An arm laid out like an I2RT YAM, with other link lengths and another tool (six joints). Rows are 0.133 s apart.
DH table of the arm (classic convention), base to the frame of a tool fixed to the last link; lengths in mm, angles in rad. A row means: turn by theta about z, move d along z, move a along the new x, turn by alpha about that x. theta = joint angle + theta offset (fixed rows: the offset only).
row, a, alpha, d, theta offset
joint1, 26.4, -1.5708, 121.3, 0
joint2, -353.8, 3.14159, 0, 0
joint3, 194.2, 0, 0, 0.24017
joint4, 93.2, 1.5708, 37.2, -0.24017
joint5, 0, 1.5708, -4.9, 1.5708
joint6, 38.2, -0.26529, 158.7, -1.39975
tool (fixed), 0, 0, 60, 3.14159
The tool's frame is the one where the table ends.
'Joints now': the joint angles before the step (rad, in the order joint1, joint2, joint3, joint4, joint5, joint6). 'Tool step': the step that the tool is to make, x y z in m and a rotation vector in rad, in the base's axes. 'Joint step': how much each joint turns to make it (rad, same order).
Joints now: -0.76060, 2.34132, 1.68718, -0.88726, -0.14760, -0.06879
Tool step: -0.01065, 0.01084, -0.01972, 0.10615, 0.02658, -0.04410
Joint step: -0.02322, 0.05893, 0.04509, -0.07572, -0.05779, 0.02032
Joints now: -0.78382, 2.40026, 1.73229, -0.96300, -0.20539, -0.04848
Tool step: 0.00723, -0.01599, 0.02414, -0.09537, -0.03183, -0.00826
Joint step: 0.00834, -0.06069, -0.02509, 0.05729, 0.04520, 0.01750
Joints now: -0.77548, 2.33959, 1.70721, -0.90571, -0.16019, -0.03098
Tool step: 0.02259, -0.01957, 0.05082, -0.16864, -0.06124, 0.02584
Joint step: 0.03675, -0.09787, -0.00836, 0.07111, 0.08113, 0.00167
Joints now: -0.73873, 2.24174, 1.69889, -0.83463, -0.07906, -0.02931
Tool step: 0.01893, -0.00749, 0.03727, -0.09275, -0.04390, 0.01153
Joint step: 0.03111, -0.04917, 0.03478, 0.01090, 0.04396, 0.00935
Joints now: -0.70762, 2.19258, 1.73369, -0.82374, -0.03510, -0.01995
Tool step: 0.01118, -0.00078, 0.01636, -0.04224, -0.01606, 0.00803
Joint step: 0.02229, -0.01587, 0.02372, -0.00002, 0.02538, 0.00689
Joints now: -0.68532, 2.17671, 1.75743, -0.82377, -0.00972, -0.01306
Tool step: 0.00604, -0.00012, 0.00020, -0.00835, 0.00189, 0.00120
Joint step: 0.01113, 0.01031, 0.01873, -0.00461, 0.01048, 0.00690
